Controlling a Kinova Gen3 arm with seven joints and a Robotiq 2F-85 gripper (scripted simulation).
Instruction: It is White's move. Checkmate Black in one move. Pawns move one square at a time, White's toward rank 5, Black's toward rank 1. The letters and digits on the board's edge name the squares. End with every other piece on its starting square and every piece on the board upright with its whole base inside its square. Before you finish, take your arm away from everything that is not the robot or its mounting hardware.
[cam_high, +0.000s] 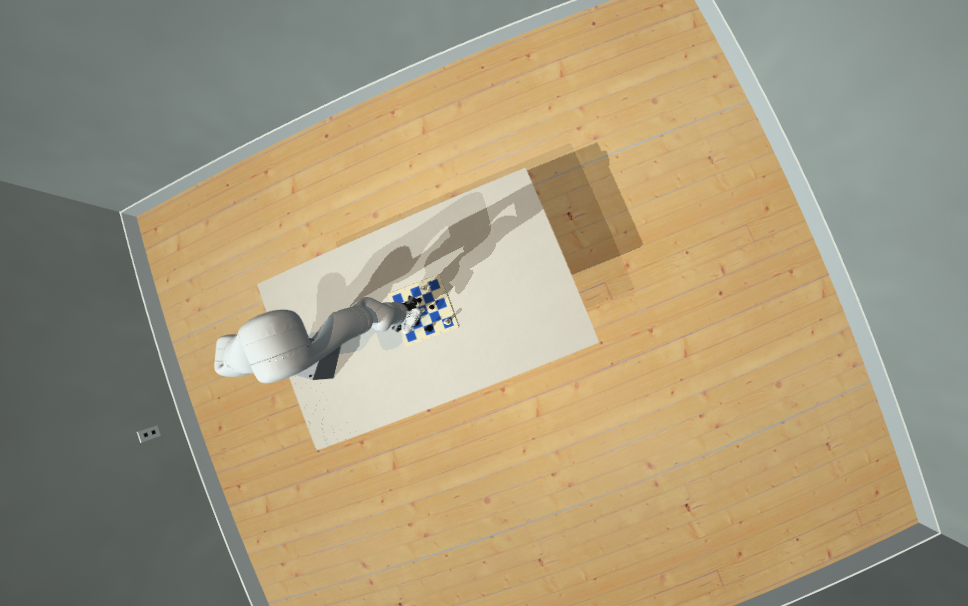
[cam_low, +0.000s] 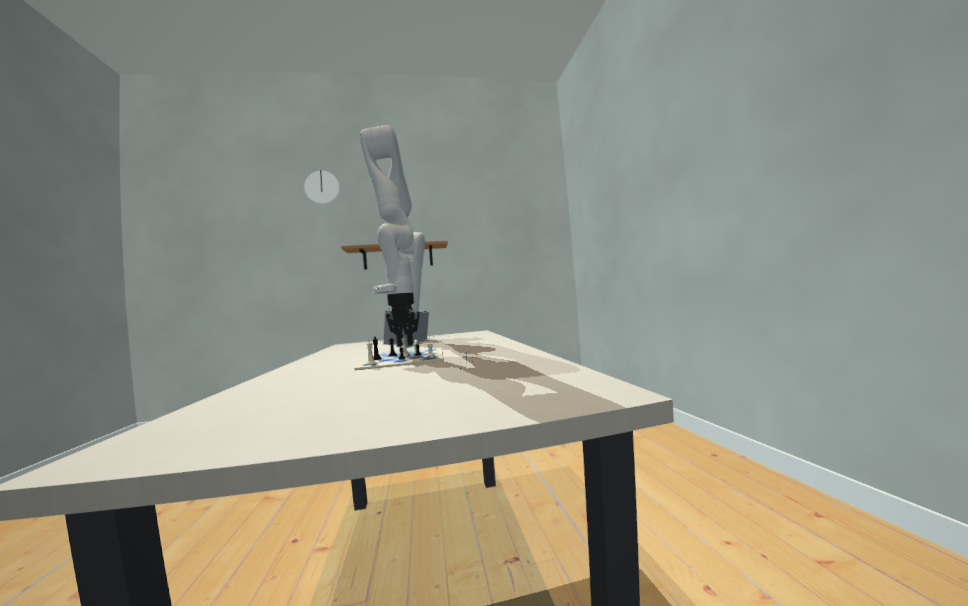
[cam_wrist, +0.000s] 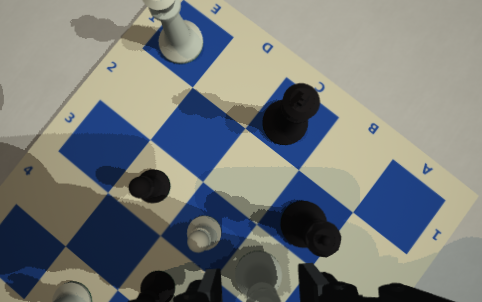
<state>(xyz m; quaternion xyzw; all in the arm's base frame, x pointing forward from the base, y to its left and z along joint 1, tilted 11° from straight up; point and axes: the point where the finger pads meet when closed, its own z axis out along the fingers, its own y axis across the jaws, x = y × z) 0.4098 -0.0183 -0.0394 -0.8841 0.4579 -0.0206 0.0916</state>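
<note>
Now: hand 4 cm short of the white pawn and 3 cm above it. The rest, counted from my hand: cream chessboard: 4 cm ahead, 1 cm to the right, 4 cm below; white king: 11 cm ahead, 9 cm to the right, 1 cm below; black king: 3 cm ahead, 8 cm to the right, 1 cm below.
</note>
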